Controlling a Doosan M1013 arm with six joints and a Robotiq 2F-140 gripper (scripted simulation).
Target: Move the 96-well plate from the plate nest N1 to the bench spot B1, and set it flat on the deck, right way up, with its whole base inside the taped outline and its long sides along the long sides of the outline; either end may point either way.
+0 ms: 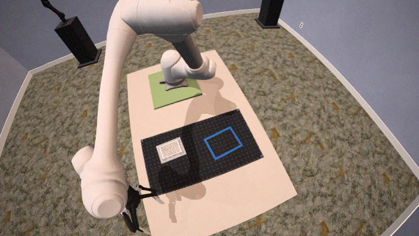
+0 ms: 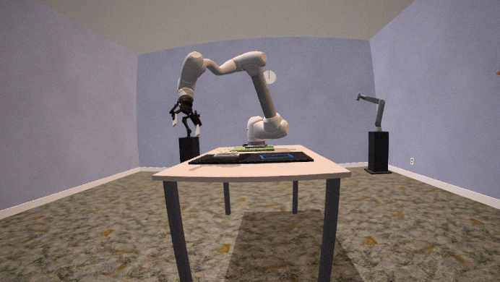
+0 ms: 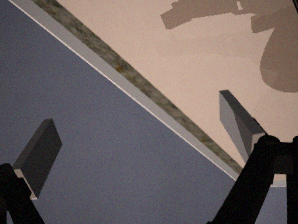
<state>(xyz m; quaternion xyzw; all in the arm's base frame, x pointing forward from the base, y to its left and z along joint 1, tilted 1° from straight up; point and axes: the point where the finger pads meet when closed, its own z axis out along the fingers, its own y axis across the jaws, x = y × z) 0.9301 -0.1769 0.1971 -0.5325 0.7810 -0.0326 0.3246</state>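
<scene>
Right now my hand is 37 cm past the white 96-well plate, 9 cm to the right of it and 17 cm above it. From my hand the other things lie so: grey plate nest N1: 37 cm behind, 9 cm to the left, 18 cm below.
</scene>
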